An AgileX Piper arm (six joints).
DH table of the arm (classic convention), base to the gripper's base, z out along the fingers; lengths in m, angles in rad. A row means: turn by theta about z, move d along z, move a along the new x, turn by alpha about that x. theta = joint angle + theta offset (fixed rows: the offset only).
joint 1: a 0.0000  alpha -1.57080  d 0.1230  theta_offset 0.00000
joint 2: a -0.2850  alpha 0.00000  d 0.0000  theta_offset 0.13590
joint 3: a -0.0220  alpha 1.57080  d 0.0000  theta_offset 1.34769
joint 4: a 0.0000  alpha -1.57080  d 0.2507  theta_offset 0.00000
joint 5: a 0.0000  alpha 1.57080  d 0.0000  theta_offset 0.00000
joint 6: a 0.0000  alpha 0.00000  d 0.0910  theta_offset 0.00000
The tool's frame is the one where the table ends.
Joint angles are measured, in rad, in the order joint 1, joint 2, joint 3, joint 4, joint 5, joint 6. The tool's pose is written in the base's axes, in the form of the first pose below.
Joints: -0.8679, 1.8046, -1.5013, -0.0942, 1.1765, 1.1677
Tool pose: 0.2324 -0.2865 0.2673 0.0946 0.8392 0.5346 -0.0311
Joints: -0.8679, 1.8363, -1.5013, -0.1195, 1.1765, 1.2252
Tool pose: 0.2336 -0.2912 0.2557 0.0820 0.8524 0.5146 -0.0428
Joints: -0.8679, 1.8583, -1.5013, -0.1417, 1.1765, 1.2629
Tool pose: 0.2341 -0.2946 0.2477 0.0740 0.8599 0.5022 -0.0535
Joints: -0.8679, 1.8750, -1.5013, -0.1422, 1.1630, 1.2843
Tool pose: 0.2362 -0.2971 0.2416 0.0730 0.8648 0.4940 -0.0529
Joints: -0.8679, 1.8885, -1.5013, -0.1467, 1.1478, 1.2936
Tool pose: 0.2379 -0.2995 0.2367 0.0744 0.8661 0.4914 -0.0541
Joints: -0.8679, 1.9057, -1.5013, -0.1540, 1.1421, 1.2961
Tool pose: 0.2390 -0.3018 0.2302 0.0695 0.8658 0.4922 -0.0582
